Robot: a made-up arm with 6 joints.
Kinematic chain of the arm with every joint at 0, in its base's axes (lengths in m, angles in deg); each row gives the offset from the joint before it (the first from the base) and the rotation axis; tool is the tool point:
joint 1: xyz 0 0 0.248 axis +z
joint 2: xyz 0 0 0 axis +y
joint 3: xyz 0 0 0.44 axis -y
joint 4: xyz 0 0 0 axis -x
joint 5: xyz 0.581 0 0 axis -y
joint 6: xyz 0 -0.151 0 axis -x
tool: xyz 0 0 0
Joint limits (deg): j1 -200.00..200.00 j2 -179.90..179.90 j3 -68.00..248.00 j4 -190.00..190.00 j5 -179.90..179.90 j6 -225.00..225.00
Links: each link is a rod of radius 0.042 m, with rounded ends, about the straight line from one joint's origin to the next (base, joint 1, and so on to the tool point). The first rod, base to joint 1, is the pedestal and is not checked.
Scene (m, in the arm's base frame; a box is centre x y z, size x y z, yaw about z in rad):
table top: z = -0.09
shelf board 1: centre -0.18 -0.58 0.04 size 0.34 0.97 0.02 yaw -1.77
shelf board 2: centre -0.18 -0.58 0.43 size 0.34 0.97 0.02 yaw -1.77
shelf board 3: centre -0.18 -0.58 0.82 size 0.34 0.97 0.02 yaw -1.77
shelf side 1: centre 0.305 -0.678 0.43 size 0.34 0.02 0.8 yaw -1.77
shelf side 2: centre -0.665 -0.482 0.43 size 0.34 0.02 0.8 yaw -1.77
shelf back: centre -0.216 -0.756 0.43 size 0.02 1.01 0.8 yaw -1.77
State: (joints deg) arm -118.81 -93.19 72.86 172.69 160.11 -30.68
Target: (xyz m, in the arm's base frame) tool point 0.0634 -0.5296 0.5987
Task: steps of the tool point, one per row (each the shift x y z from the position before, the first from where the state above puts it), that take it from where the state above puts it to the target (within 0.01 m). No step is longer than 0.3 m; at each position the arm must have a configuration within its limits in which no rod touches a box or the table.
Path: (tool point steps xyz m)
1: -0.0725 -0.0433 0.2388
2: -0.0941 -0.1097 0.1985
3: -0.1004 -0.1624 0.1386
4: -0.0921 -0.1940 0.0662
5: -0.0734 -0.2005 -0.0092
6: -0.0483 -0.1801 -0.0787
7: -0.0228 -0.1362 -0.1335
8: -0.0017 -0.0752 -0.1669
9: -0.0134 -0.0738 0.0168
10: -0.0163 -0.0809 0.0004
11: -0.0185 -0.0844 -0.0173

